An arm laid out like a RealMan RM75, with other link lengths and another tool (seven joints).
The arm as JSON. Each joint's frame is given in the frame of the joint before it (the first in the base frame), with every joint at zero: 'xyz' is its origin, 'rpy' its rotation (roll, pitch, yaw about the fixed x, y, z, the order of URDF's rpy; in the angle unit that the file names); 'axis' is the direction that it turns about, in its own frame. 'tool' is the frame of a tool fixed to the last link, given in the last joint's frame.
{
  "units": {
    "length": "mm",
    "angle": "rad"
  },
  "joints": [
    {
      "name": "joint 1",
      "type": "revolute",
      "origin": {
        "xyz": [
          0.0,
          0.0,
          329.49
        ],
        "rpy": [
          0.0,
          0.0,
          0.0
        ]
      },
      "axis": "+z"
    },
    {
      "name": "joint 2",
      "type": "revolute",
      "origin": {
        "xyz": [
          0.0,
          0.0,
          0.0
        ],
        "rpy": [
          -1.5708,
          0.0,
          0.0
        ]
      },
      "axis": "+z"
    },
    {
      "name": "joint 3",
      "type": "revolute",
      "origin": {
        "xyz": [
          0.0,
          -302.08,
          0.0
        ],
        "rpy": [
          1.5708,
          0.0,
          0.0
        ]
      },
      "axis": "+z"
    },
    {
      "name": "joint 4",
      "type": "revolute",
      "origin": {
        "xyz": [
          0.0,
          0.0,
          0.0
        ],
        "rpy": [
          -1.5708,
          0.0,
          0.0
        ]
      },
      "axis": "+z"
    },
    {
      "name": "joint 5",
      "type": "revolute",
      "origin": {
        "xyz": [
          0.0,
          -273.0,
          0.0
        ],
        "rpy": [
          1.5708,
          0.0,
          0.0
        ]
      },
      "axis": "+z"
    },
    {
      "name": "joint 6",
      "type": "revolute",
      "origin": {
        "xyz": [
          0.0,
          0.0,
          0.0
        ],
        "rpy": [
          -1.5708,
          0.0,
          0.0
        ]
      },
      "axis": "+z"
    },
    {
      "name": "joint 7",
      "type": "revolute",
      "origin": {
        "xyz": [
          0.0,
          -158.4,
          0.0
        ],
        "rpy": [
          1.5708,
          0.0,
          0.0
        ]
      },
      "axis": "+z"
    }
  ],
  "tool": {
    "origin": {
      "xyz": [
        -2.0,
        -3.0,
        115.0
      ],
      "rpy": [
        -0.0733,
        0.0,
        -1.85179
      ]
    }
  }
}
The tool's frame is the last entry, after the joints.
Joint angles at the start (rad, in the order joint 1, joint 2, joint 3, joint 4, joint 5, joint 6, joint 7): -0.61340, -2.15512, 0.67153, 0.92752, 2.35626, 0.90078, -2.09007
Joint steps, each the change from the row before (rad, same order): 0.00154, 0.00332, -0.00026, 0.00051, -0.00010, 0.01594, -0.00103; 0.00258, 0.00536, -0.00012, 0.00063, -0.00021, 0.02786, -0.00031; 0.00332, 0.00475, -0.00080, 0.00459, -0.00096, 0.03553, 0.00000; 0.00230, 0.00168, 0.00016, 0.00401, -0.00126, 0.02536, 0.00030; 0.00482, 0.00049, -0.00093, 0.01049, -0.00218, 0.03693, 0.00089; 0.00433, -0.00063, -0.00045, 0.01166, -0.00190, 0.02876, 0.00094; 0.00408, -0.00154, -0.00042, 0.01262, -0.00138, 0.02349, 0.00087; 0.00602, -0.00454, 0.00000, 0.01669, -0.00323, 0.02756, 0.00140; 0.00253, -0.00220, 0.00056, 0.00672, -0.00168, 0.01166, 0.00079; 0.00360, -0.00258, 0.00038, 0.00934, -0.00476, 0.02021, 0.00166; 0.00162, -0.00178, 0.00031, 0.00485, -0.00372, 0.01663, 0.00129
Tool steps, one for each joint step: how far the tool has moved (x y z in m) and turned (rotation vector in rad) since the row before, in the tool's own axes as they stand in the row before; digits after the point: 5 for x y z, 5 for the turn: -0.00066, -0.00191, -0.00134, 0.00994, -0.00749, -0.00077; -0.00151, -0.00367, -0.00223, 0.01793, -0.01372, -0.00001; -0.00288, -0.00388, -0.00301, 0.02008, -0.01849, 0.00040; -0.00319, -0.00324, -0.00176, 0.01453, -0.01489, 0.00033; -0.00467, -0.00410, -0.00321, 0.01804, -0.02110, 0.00071; -0.00399, -0.00248, -0.00281, 0.01207, -0.01630, 0.00226; -0.00348, -0.00148, -0.00259, 0.00823, -0.01293, 0.00314; -0.00518, -0.00249, -0.00276, 0.00896, -0.01707, 0.00261; -0.00252, -0.00132, -0.00094, 0.00427, -0.00788, 0.00125; -0.00439, -0.00200, -0.00156, 0.00688, -0.01475, 0.00097; -0.00402, -0.00210, -0.00068, 0.00728, -0.01330, 0.00013
